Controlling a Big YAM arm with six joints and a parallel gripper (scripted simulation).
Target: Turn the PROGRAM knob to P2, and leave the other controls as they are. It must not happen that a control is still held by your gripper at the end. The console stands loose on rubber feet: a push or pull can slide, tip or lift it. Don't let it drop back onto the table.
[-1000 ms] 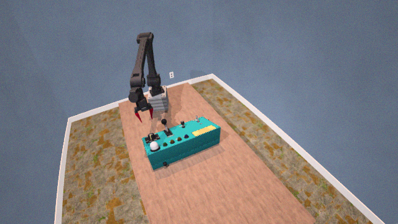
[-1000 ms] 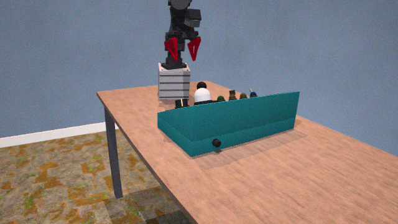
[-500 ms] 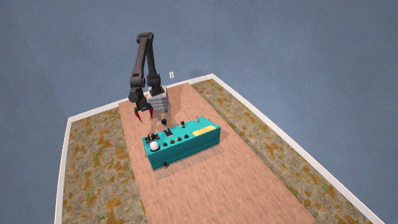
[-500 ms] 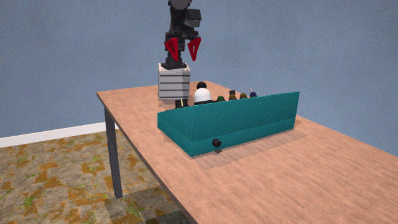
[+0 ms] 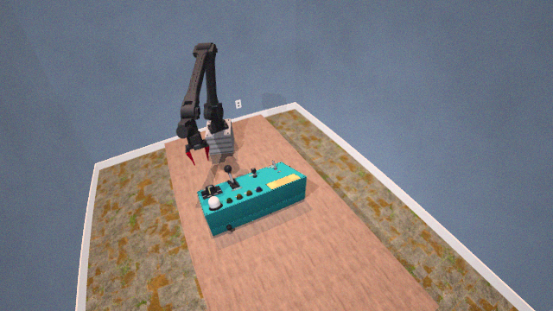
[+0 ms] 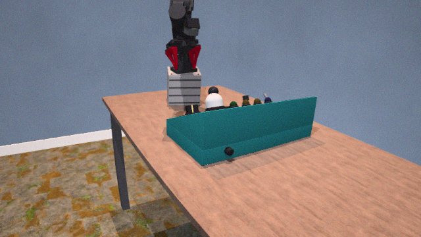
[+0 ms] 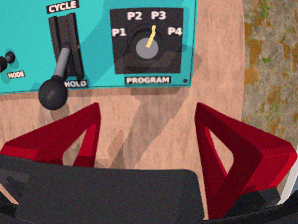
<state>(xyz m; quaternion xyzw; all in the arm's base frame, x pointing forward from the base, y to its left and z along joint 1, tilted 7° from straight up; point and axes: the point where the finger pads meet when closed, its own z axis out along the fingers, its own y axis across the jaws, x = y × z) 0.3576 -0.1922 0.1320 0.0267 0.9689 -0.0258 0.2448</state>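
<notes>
Right now my hand is 4 cm short of the black-ball lever, 12 cm to the right of it and 13 cm above it. From my hand the other things lie so: teal console: 10 cm ahead, 17 cm to the left, 16 cm below; mode knob: 7 cm ahead, 24 cm to the left, 13 cm below; toggle: 7 cm ahead, 36 cm to the left, 14 cm below.
</notes>
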